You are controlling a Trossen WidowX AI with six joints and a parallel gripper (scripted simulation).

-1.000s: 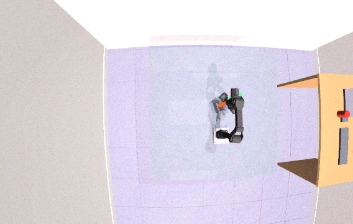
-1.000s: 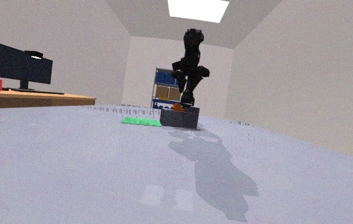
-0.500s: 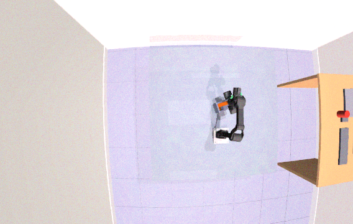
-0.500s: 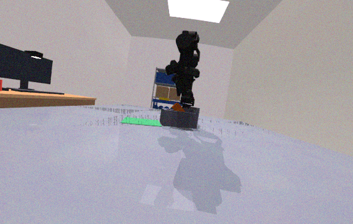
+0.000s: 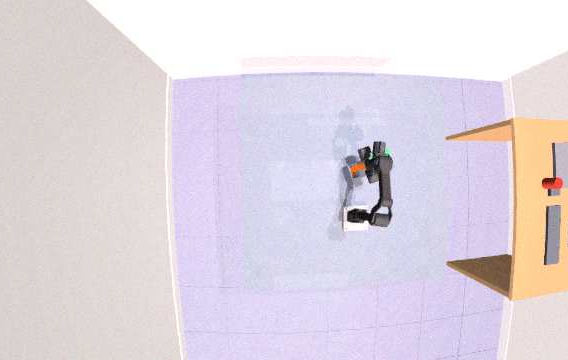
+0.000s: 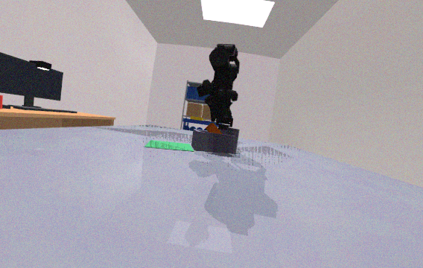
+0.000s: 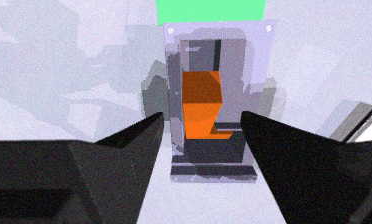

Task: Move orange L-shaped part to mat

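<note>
Right now the orange L-shaped part is 3 cm behind my gripper tip, 3 cm to the left of it and 6 cm below it. Also, from my gripper tip: green mat 4 cm ahead, 14 cm to the right, 12 cm below.
</note>
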